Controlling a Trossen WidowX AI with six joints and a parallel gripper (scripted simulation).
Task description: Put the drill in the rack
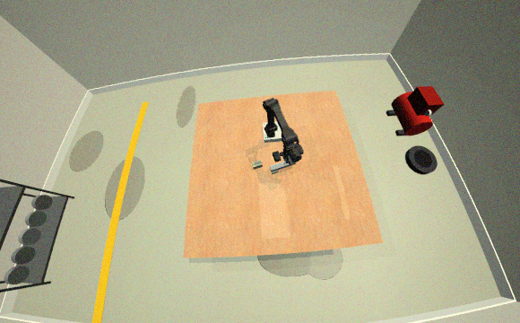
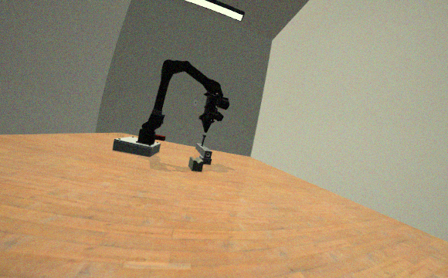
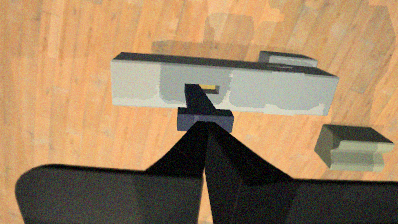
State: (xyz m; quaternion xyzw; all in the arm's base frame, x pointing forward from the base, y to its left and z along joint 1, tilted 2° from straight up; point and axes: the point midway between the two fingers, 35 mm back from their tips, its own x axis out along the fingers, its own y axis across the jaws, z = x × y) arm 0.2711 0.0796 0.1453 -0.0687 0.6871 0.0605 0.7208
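The drill is 1 cm ahead of my gripper tip, 5 cm to the right of it and 10 cm below it. Also, from my gripper tip: rack: 4 cm behind, 21 cm to the right, 13 cm below; then grey housing block: 3 cm to the right, 10 cm below.
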